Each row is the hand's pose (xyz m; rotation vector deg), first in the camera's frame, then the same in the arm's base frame.
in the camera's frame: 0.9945 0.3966 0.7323 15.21 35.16 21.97
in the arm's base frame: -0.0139 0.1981 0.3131 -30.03 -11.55 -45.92
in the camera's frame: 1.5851 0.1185 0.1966 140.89 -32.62 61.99
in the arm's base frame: -0.0404 -0.5381 0.7259 37.33 -57.62 75.15
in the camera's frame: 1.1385 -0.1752 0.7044 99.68 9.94 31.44
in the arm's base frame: -0.5017 0.0218 0.5948 23.32 -47.93 13.61
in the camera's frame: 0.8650 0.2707 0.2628 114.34 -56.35 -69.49
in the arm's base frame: -0.1412 -0.2211 0.0660 59.55 -145.24 -3.41
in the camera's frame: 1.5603 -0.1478 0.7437 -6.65 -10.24 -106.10
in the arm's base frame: -0.3387 -0.0698 0.9759 9.78 106.38 143.84
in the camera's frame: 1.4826 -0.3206 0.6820 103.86 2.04 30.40
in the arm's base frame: -0.5225 -0.1344 0.9343 23.91 -54.30 18.42
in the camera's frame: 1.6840 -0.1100 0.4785 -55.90 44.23 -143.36
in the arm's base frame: -0.2428 -0.3488 0.9801 -18.22 16.19 137.63
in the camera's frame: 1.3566 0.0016 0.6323 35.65 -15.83 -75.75
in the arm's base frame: -0.2578 -0.0818 0.7123 3.05 -112.35 -89.97
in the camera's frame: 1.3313 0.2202 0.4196 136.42 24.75 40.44
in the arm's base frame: -0.0452 -0.2317 0.5510 56.89 -35.77 35.24
